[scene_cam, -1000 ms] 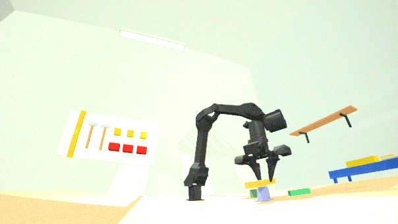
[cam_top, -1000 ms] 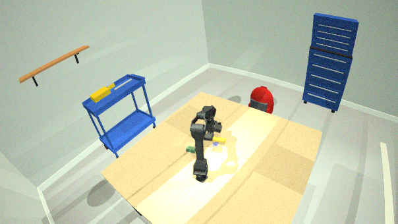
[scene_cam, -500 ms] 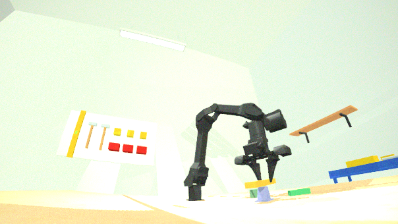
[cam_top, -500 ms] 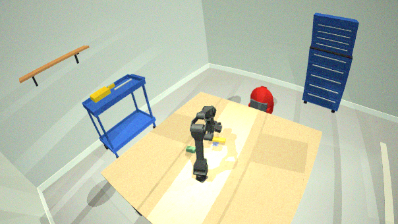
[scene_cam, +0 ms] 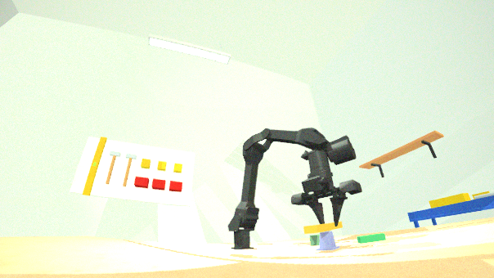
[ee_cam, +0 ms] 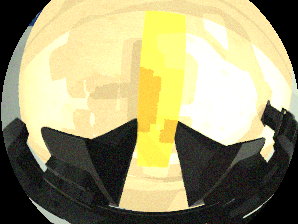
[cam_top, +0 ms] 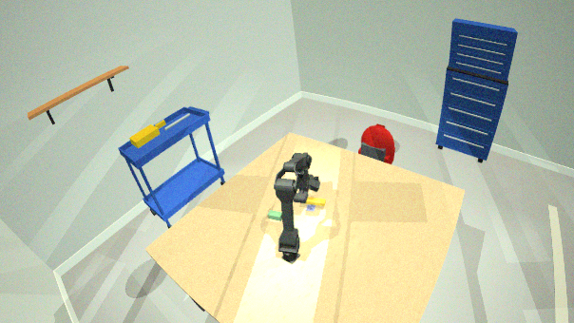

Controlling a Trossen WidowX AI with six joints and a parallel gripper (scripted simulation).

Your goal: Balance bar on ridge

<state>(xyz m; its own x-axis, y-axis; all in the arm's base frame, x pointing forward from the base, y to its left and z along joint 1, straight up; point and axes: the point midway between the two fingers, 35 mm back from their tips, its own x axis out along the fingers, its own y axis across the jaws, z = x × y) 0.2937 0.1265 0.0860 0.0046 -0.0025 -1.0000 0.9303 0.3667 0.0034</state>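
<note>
Now: the yellow bar 3 cm to the right of my gripper tip and 1 cm ahead of it.
</note>
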